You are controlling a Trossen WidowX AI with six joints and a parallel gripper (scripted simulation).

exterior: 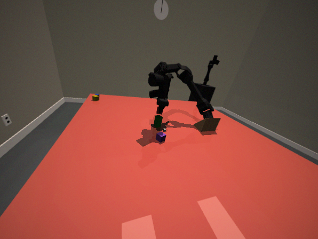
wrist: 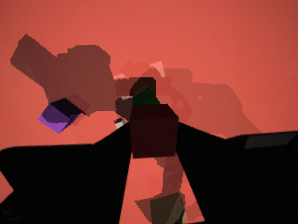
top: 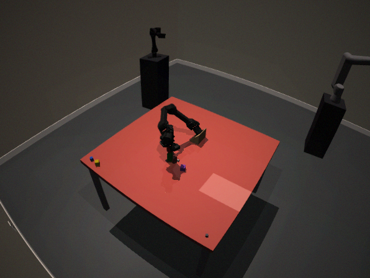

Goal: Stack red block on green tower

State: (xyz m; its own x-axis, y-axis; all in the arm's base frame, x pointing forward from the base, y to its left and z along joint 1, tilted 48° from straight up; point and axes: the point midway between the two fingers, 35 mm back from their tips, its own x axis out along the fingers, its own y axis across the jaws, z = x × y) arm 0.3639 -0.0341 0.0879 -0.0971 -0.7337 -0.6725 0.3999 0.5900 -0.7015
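My gripper tip is 9 cm above the small white piece, 6 cm to the right of it and 2 cm past it. From my gripper tip the other things lie so: red block (1 cm above); then purple block (14 cm to the left, 8 cm below, 4 cm ahead); then yellow block (48 cm to the right, 36 cm ahead, 8 cm below).
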